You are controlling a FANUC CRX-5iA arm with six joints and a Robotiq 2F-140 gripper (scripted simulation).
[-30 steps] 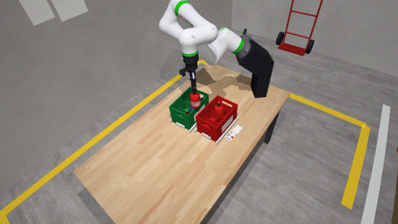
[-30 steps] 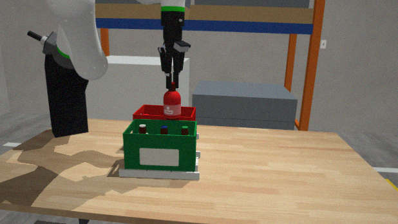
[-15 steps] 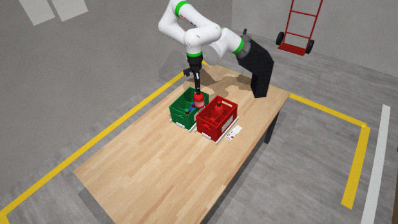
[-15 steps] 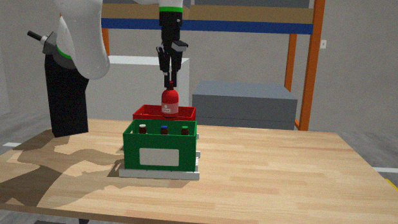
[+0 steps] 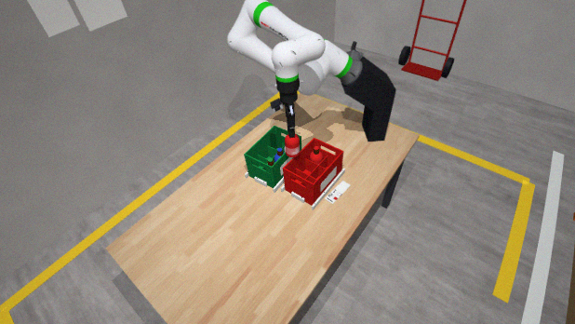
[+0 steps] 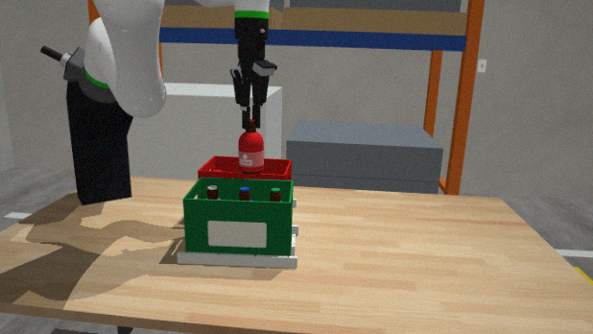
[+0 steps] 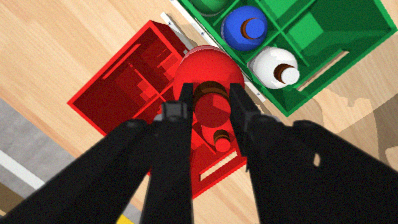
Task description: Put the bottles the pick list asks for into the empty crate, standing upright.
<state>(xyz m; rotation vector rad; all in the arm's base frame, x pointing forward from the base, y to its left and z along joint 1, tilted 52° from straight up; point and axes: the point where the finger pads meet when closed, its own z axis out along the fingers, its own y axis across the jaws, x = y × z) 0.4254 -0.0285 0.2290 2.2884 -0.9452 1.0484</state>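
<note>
My gripper is now 270 mm above the red crate and 110 mm to the right of it. Also, from my hand: blue-label bottle (260 mm below, 90 mm to the right, 30 mm behind); red-capped bottle (260 mm below, 100 mm behind, 90 mm to the left); white-capped bottle (260 mm below, 120 mm behind, 60 mm to the right).
</note>
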